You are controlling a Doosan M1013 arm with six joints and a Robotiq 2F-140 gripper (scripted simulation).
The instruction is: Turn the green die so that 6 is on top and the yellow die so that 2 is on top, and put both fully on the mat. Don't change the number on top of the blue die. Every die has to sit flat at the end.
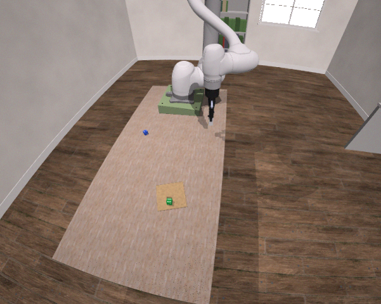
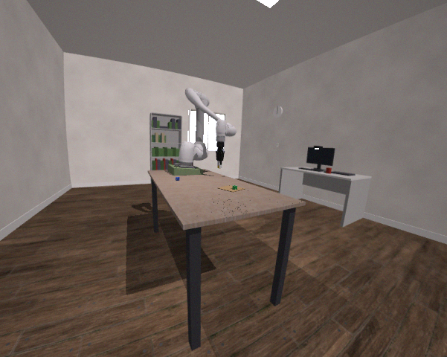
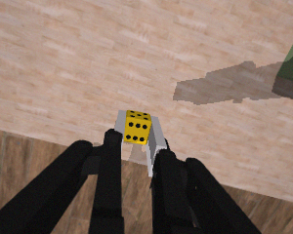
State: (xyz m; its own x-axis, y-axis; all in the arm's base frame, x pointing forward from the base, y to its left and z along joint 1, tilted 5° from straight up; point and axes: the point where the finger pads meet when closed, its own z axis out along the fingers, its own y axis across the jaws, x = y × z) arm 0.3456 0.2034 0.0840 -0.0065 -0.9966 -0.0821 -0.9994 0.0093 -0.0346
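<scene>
Now: hand 2 cm above the yellow die. The rest, counted from my hand: green die 48 cm ahead, 19 cm to the right, 11 cm below; tan mat 45 cm ahead, 19 cm to the right, 12 cm below; blue die 43 cm to the right, 11 cm below, 1 cm ahead.
</scene>
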